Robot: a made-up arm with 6 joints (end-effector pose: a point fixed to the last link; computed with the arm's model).
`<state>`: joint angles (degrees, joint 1 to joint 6).
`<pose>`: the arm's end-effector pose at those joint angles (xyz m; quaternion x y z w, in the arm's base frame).
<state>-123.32 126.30 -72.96 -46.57 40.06 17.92</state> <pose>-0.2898 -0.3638 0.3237 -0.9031 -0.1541 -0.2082 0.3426</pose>
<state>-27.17 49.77 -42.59 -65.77 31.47 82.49</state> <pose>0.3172 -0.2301 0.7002 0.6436 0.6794 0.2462 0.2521</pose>
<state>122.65 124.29 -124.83 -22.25 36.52 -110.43</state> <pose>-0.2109 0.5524 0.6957 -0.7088 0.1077 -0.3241 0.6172</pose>
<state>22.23 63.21 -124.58 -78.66 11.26 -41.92</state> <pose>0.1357 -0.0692 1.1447 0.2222 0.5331 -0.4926 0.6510</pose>
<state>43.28 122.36 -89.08 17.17 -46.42 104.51</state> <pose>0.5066 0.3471 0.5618 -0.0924 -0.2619 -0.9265 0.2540</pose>
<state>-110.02 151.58 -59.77 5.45 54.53 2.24</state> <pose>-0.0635 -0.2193 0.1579 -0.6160 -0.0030 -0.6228 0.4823</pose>
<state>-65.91 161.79 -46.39 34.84 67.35 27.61</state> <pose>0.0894 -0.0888 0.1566 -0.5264 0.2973 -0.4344 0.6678</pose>
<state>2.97 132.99 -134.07 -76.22 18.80 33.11</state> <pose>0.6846 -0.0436 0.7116 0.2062 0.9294 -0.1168 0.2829</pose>
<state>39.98 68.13 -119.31 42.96 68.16 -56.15</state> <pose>0.1682 0.1299 0.9993 -0.5390 0.8058 0.1448 0.1982</pose>
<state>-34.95 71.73 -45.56 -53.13 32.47 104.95</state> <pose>0.3405 -0.3078 0.5856 0.7791 0.4488 0.4060 0.1636</pose>
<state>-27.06 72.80 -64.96 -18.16 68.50 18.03</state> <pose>0.3386 -0.2271 0.6576 -0.6365 -0.7192 -0.1335 0.2447</pose>
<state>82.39 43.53 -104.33 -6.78 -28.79 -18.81</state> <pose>0.0593 -0.0001 1.1215 -0.2898 0.3488 0.6705 0.5872</pose>
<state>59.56 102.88 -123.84 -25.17 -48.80 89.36</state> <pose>0.2498 0.3564 0.9952 0.5189 -0.3079 -0.7946 0.0672</pose>
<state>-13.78 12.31 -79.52 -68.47 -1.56 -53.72</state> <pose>-0.0941 -0.0660 1.0246 0.3359 0.3411 -0.6879 0.5455</pose>
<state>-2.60 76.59 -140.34 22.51 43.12 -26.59</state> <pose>0.2081 -0.0238 1.0940 -0.0034 0.8674 0.2099 0.4512</pose>
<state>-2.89 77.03 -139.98 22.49 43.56 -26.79</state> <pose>0.2151 -0.0251 1.0908 0.0002 0.8724 0.2065 0.4430</pose>
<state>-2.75 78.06 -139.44 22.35 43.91 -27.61</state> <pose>0.2296 -0.0258 1.0849 0.0023 0.8804 0.1993 0.4303</pose>
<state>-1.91 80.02 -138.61 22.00 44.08 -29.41</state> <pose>0.2559 -0.0248 1.0741 0.0013 0.8926 0.1856 0.4109</pose>
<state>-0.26 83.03 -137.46 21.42 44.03 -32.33</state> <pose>0.2945 -0.0205 1.0562 -0.0048 0.9088 0.1638 0.3837</pose>
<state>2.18 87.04 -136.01 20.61 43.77 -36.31</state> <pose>0.3430 -0.0103 1.0293 -0.0186 0.9274 0.1332 0.3490</pose>
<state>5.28 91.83 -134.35 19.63 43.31 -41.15</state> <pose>0.3964 0.0078 0.9926 -0.0420 0.9454 0.0941 0.3091</pose>
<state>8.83 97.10 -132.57 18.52 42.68 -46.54</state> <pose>0.4483 0.0344 0.9467 -0.0754 0.9595 0.0483 0.2670</pose>
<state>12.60 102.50 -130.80 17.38 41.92 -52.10</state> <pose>0.4931 0.0678 0.8946 -0.1174 0.9669 -0.0007 0.2264</pose>
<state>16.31 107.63 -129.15 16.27 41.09 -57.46</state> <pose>0.5270 0.1044 0.8409 -0.1638 0.9666 -0.0492 0.1908</pose>
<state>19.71 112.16 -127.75 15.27 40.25 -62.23</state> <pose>0.5493 0.1399 0.7910 -0.2095 0.9597 -0.0928 0.1626</pose>
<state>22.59 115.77 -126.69 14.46 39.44 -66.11</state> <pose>0.5616 0.1705 0.7501 -0.2493 0.9492 -0.1279 0.1435</pose>
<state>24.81 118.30 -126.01 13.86 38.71 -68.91</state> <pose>0.5669 0.1940 0.7214 -0.2794 0.9385 -0.1527 0.1334</pose>
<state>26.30 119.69 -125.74 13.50 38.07 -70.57</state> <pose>0.5680 0.2094 0.7064 -0.2977 0.9307 -0.1666 0.1317</pose>
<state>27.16 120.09 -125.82 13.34 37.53 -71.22</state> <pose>0.5670 0.2179 0.7035 -0.3055 0.9267 -0.1710 0.1365</pose>
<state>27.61 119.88 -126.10 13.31 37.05 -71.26</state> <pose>0.5649 0.2219 0.7081 -0.3065 0.9253 -0.1697 0.1452</pose>
